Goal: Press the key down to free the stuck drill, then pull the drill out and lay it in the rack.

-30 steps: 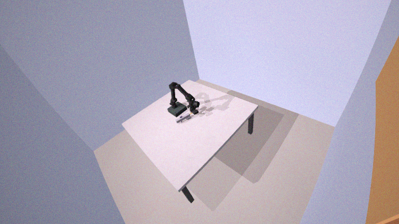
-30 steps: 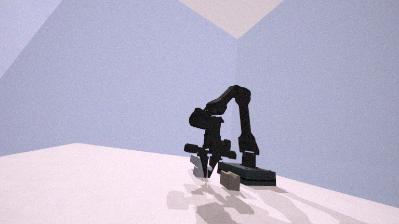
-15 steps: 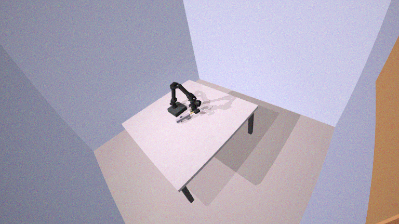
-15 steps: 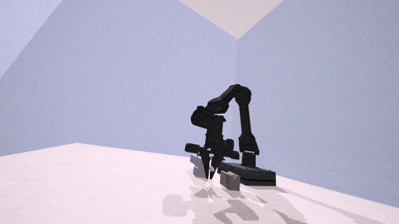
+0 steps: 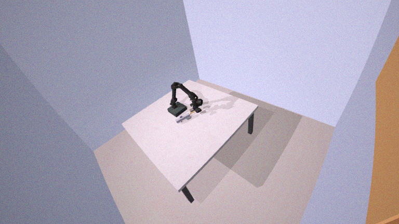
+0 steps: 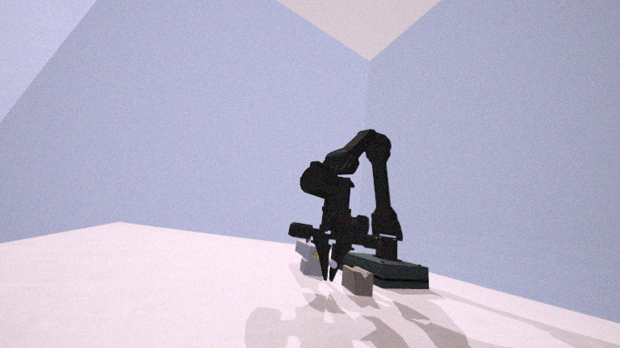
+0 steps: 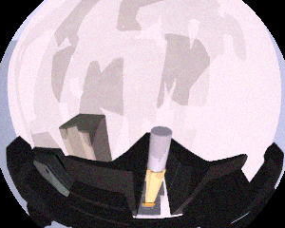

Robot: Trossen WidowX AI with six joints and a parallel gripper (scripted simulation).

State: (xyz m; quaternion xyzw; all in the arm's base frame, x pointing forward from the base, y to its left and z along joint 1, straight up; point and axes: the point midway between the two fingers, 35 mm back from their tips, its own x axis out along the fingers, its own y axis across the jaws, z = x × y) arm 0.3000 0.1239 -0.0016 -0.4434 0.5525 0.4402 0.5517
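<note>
Now: the drill 4 cm to the right of my gripper tip, 3 cm above it and 1 cm behind it. Also, from my gripper tip: grey-brown notched block (8 cm behind); pale grey block (18 cm to the right, 4 cm behind, 2 cm above).
</note>
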